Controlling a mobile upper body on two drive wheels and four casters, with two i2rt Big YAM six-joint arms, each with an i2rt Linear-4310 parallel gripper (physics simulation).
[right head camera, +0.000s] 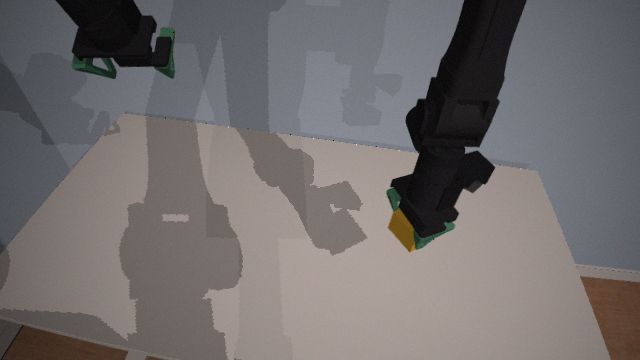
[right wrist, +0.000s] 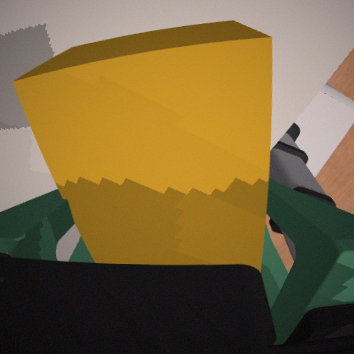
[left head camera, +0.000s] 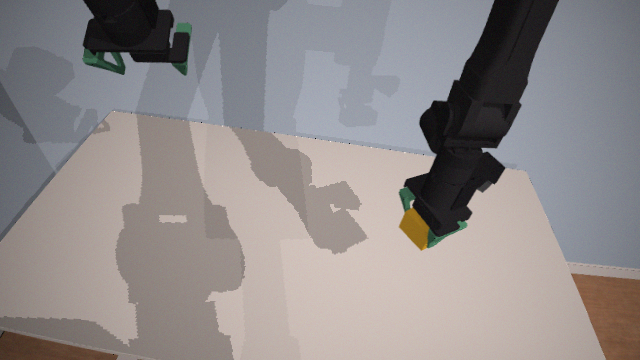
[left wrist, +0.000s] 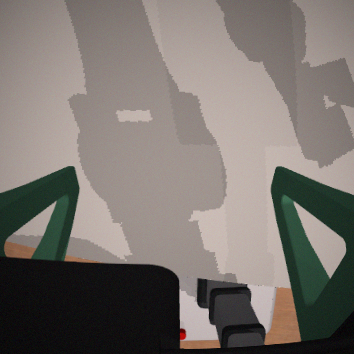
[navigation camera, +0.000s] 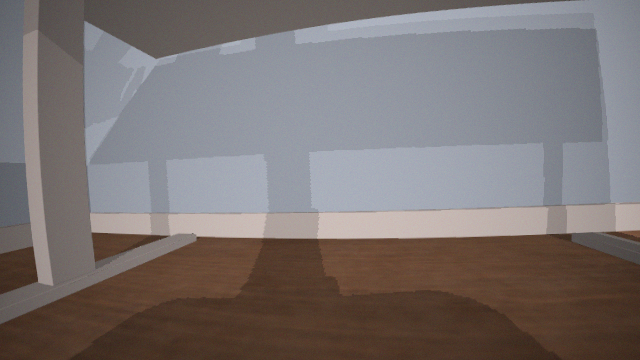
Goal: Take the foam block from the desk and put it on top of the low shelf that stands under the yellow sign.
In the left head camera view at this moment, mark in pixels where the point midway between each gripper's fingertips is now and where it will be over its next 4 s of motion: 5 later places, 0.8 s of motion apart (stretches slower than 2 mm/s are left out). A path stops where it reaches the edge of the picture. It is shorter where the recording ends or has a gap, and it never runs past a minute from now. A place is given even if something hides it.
The left gripper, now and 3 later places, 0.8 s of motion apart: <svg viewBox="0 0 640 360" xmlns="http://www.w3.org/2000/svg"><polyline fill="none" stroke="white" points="155,71 115,147 26,334 281,292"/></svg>
The right gripper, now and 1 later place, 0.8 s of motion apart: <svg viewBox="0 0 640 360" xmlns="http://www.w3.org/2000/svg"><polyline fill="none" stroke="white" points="419,233 449,330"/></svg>
